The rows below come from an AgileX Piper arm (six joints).
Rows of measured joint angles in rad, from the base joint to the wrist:
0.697 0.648 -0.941 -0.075 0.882 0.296
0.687 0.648 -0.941 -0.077 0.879 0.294
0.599 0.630 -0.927 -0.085 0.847 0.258
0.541 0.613 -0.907 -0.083 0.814 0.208
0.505 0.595 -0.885 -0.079 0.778 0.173
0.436 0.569 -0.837 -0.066 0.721 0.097
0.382 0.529 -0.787 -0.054 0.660 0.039
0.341 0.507 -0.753 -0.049 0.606 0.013
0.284 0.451 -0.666 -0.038 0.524 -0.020
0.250 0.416 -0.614 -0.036 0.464 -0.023
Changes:
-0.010 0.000 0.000 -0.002 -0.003 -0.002
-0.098 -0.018 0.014 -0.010 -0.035 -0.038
-0.156 -0.035 0.034 -0.008 -0.068 -0.088
-0.192 -0.053 0.056 -0.004 -0.104 -0.123
-0.261 -0.079 0.104 0.009 -0.161 -0.199
-0.315 -0.119 0.154 0.021 -0.222 -0.257
-0.356 -0.141 0.188 0.026 -0.276 -0.283
-0.413 -0.197 0.275 0.037 -0.358 -0.316
-0.447 -0.232 0.327 0.039 -0.418 -0.319

